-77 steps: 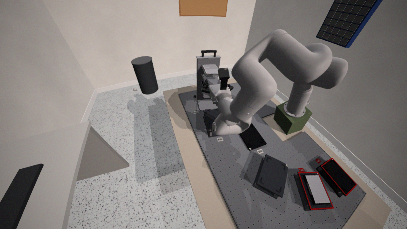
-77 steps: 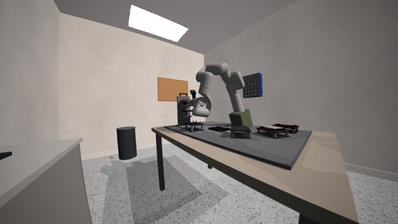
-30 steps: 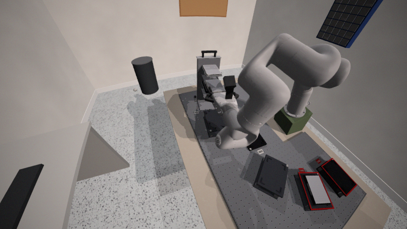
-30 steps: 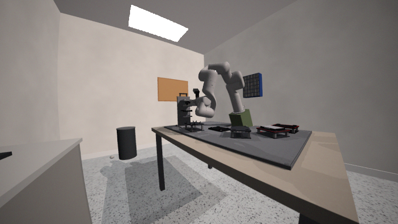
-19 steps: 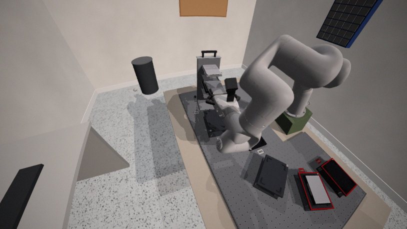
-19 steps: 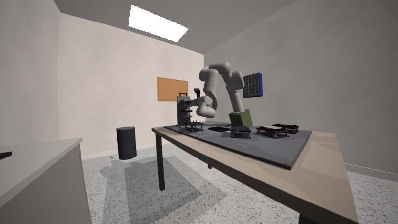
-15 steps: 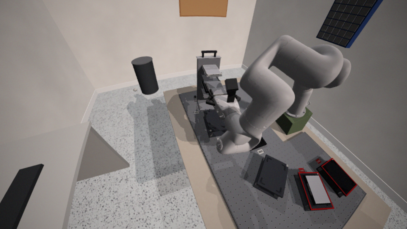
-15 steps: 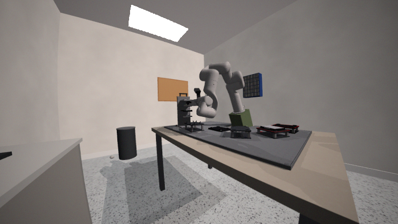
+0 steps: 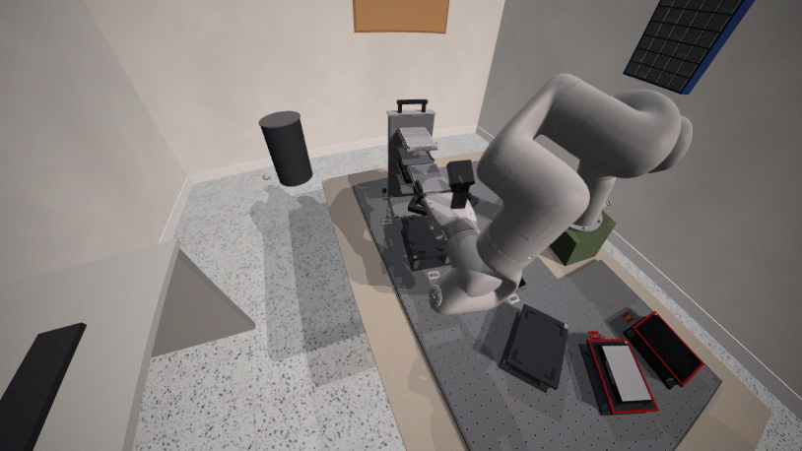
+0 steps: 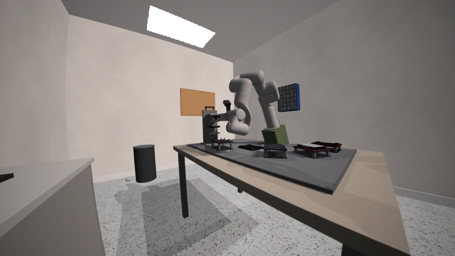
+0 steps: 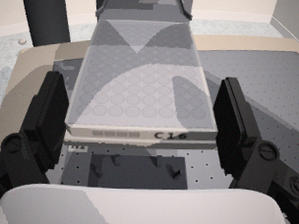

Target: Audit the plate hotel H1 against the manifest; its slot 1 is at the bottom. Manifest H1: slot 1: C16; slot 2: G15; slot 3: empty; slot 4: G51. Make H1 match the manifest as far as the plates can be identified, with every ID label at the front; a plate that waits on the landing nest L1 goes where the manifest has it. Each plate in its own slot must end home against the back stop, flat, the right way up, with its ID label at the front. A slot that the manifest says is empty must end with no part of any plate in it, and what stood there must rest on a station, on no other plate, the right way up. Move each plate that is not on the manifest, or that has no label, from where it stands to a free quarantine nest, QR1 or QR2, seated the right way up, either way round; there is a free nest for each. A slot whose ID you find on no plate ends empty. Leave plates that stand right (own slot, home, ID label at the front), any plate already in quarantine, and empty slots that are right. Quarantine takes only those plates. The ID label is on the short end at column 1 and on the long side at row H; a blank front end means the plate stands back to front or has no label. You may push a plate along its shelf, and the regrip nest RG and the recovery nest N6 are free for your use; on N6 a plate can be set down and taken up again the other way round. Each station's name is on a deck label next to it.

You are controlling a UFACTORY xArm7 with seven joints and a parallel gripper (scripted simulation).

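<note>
The dark plate is 19 cm to the right of my hand and 7 cm below it. Also, from my hand: red-framed nest 53 cm behind, 49 cm to the left, 20 cm below; then RG label 10 cm to the left, 24 cm below; then H1 deck label 10 cm ahead, 14 cm to the right, 24 cm below.
</note>
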